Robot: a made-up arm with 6 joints. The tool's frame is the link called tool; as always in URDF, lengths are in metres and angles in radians.
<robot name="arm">
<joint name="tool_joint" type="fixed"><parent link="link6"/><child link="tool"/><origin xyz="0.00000 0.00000 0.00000" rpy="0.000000 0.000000 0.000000"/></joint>
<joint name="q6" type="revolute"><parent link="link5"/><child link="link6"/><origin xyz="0.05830 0.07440 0.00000" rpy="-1.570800 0.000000 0.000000"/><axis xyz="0 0 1"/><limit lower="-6.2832" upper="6.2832" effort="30" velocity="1.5"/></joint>
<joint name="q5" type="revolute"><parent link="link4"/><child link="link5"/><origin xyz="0.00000 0.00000 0.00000" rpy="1.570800 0.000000 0.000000"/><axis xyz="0 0 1"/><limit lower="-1.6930" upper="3.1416" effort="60" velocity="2.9"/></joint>
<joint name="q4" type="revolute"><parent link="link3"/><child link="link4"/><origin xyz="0.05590 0.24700 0.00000" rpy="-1.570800 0.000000 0.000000"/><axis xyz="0 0 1"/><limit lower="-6.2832" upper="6.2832" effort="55" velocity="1.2"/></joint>
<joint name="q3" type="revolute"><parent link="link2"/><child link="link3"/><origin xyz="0.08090 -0.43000 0.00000" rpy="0.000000 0.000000 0.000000"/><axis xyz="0 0 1"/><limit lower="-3.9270" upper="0.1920" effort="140" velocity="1.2"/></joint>
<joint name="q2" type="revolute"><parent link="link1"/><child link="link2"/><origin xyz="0.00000 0.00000 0.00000" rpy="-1.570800 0.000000 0.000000"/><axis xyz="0 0 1"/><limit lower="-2.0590" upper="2.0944" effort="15" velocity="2.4"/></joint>
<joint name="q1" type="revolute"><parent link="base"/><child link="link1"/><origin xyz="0.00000 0.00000 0.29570" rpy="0.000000 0.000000 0.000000"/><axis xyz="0 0 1"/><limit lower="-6.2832" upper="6.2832" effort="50" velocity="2.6"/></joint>
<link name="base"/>
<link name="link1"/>
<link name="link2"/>
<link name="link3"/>
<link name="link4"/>
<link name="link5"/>
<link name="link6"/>
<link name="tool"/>
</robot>
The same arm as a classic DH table. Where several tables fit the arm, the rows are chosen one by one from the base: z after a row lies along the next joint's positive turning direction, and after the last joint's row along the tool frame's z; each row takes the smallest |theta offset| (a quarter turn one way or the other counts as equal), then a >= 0, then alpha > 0; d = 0 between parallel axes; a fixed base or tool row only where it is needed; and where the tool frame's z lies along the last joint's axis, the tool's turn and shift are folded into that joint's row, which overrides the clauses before.
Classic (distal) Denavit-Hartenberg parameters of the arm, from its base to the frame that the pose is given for. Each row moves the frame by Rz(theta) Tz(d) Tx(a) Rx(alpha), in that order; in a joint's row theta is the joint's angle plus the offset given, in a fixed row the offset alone. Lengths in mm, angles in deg.
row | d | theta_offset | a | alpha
q1 | 295.7 | 0.00 | 0.0 | -90.00
q2 | 0.0 | -79.34 | 437.5 | 0.00
q3 | 0.0 | 79.34 | 55.9 | -90.00
q4 | 247.0 | 0.00 | 0.0 | 90.00
q5 | 0.0 | 0.00 | 58.3 | -90.00
q6 | 74.4 | 0.00 | 0.0 | 0.00
Joint limits (deg, base to tool): -360.00..360.00 -117.97..120.00 -225.00..11.00 -360.00..360.00 -97.00..180.00 -360.00..360.00

